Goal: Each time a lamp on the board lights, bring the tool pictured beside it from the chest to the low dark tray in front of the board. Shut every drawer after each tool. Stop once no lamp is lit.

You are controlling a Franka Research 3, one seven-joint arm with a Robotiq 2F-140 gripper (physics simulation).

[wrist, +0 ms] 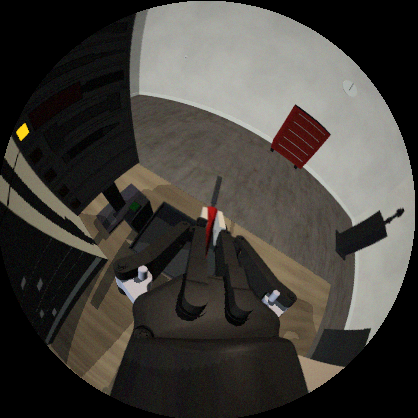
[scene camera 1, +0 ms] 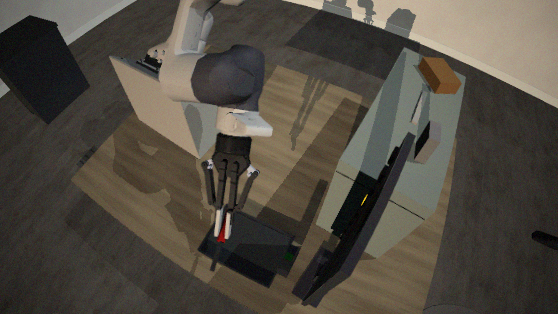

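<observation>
My gripper (scene camera 1: 223, 225) (wrist: 209, 216) is shut on a red-handled tool (scene camera 1: 221, 237) (wrist: 210, 225). The tool's dark, narrow shaft points away from the fingers. The tool is above the left part of the low dark tray (scene camera 1: 255, 250) (wrist: 155, 229); its height over the tray is hard to tell. The dark board (scene camera 1: 372, 215) (wrist: 95, 107) stands upright to the right of the tray in the scene view. A yellow lamp (scene camera 1: 364, 200) (wrist: 22, 132) is lit on it. A pale green cabinet (scene camera 1: 420, 197), apparently the chest, stands behind the board; its drawer fronts are largely hidden in the scene view.
A small dark device with a green patch (scene camera 1: 289, 256) (wrist: 135, 206) sits between tray and board. A beige box (scene camera 1: 150, 105) stands left of the arm. A brown block (scene camera 1: 440, 75) and a grey box (scene camera 1: 429, 144) lie on the cabinet. A red cabinet (wrist: 301, 137) stands by the wall.
</observation>
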